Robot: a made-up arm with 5 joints.
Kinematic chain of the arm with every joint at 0, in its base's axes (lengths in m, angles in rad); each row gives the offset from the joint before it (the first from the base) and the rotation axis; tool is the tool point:
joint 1: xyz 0 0 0.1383 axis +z
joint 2: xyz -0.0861 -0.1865 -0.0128 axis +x
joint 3: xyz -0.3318 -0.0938 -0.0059 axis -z
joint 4: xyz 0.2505 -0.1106 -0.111 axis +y
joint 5: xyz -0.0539 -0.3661 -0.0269 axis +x
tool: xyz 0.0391 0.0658 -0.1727
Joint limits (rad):
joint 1: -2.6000..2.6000
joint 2: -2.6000..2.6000
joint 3: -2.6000..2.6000
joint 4: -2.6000..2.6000
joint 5: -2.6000..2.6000
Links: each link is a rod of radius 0.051 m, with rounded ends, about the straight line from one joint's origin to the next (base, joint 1, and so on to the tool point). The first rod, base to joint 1, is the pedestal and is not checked.
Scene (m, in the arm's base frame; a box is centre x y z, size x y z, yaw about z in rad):
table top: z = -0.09
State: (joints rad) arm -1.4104 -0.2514 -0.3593 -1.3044 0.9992
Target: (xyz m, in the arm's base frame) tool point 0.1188 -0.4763 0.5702
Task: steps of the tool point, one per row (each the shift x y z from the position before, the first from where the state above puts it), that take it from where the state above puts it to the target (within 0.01 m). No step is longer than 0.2 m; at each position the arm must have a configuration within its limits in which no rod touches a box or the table.
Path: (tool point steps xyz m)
1: 0.0076 -0.1567 0.0551
2: 0.0617 -0.1488 0.0704
3: 0.1108 -0.1170 0.0856
4: 0.1432 -0.0640 0.0982
5: 0.1484 0.0005 0.1062
6: 0.1220 0.0619 0.1076

